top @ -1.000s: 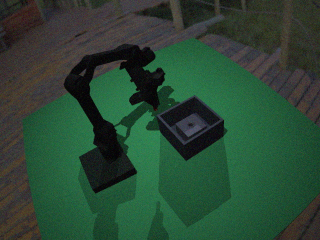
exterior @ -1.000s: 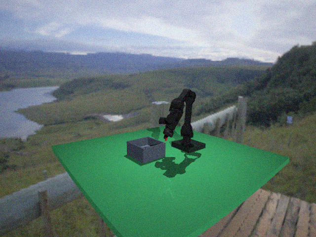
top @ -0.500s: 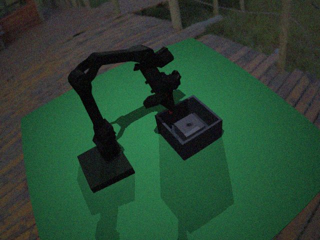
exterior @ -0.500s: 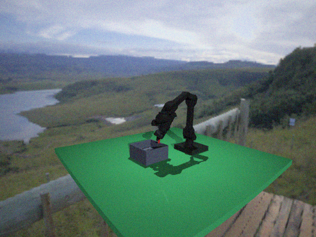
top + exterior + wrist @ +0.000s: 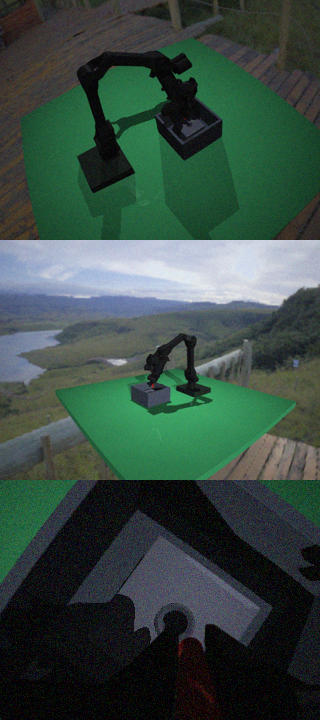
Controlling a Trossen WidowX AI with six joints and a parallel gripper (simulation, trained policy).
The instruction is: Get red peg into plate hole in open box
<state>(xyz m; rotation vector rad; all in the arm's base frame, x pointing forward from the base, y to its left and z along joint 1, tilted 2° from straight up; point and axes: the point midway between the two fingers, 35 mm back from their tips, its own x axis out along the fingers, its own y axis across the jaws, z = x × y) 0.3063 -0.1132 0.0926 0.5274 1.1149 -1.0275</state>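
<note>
Right now my gripper tip is 20 mm to the right of the red peg, 20 mm below it and 10 mm past it. From my gripper tip the other things lie so: grey box: 80 mm below; then light grey plate: 60 mm below.
</note>
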